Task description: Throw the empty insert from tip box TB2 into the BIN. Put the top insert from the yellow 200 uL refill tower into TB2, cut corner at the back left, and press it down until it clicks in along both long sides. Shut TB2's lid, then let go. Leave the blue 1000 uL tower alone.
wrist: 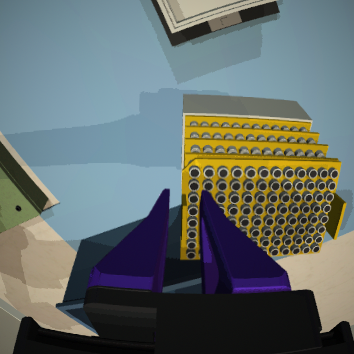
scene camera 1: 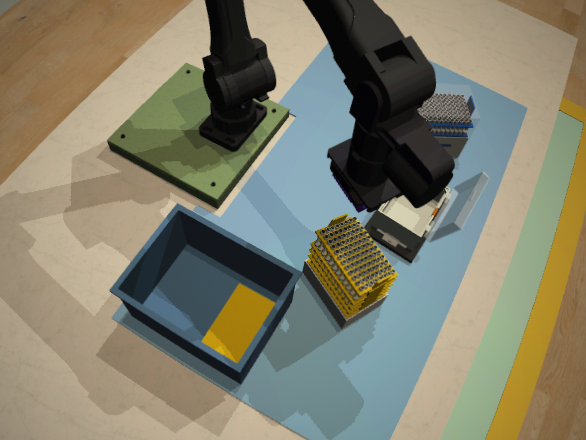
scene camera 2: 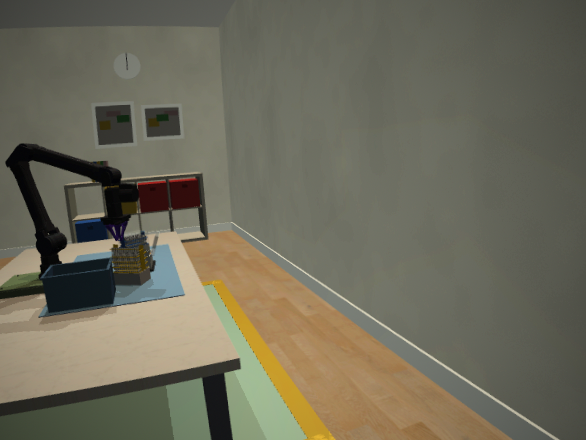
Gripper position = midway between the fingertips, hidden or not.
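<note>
An empty yellow insert (scene camera 1: 240,319) rests on a dark blue bin (scene camera 1: 177,284). The bin (wrist: 91,249) is visible in the wrist view too, and scene camera 2 shows the bin (scene camera 2: 68,286) as well, but scene camera 2 misses the empty yellow insert, hidden by the dark blue bin. There is also a clear lid (scene camera 1: 457,207). The gripper (scene camera 1: 357,205) is in the scene too, and the wrist view shows the gripper (wrist: 184,197) as well.
</note>
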